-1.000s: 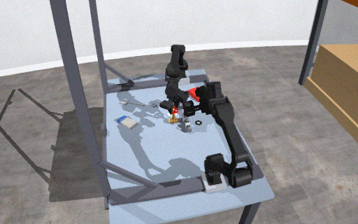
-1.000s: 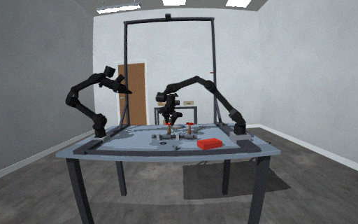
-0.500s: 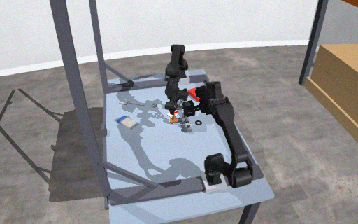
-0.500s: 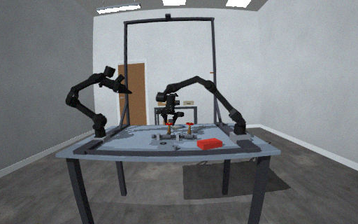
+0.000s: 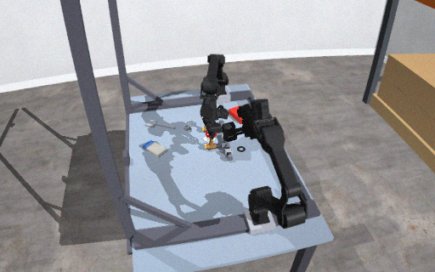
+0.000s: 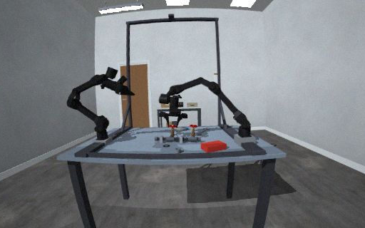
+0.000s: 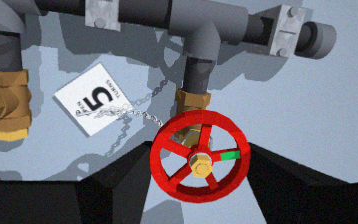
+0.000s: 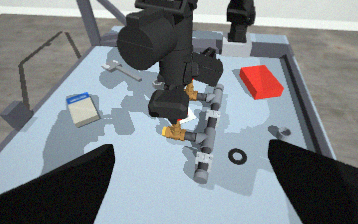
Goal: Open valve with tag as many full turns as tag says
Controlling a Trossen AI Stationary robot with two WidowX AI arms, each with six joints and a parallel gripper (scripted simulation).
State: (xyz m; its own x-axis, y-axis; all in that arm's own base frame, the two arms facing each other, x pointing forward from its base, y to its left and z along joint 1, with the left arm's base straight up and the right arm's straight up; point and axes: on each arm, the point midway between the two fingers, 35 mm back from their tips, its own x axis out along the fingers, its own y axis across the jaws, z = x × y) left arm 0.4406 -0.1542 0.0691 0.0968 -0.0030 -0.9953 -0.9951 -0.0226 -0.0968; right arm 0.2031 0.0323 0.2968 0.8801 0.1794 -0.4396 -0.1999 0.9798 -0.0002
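Observation:
My left gripper is now 8 cm to the right of the white tag and 11 cm above it. The rest, counted from my left hand: small grey fitting 25 cm ahead, 5 cm to the left, 11 cm below; blue-and-beige box 28 cm behind, 4 cm to the left, 11 cm below; black ring 14 cm ahead, 3 cm to the right, 12 cm below.

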